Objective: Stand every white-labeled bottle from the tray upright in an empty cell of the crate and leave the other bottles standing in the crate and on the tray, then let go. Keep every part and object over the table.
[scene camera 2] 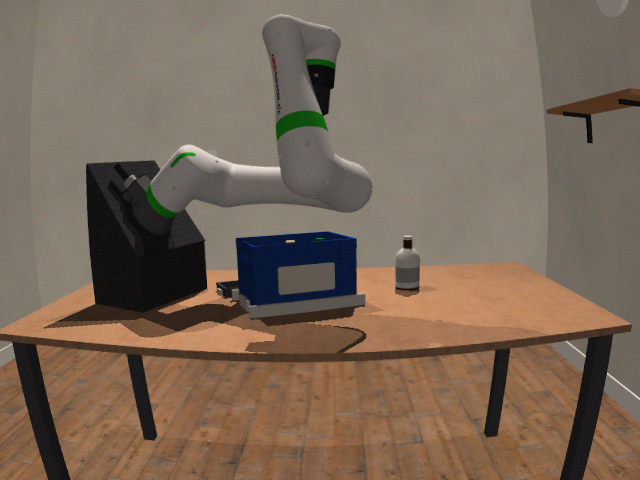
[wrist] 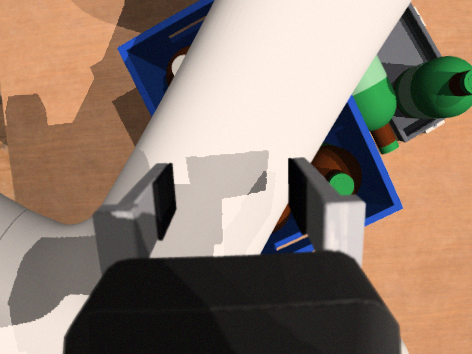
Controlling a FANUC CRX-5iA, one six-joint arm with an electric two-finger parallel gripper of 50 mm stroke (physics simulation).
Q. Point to a brown bottle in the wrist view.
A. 339, 167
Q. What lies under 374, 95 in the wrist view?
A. A green bottle.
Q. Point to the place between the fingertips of my gripper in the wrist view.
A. At 231, 184
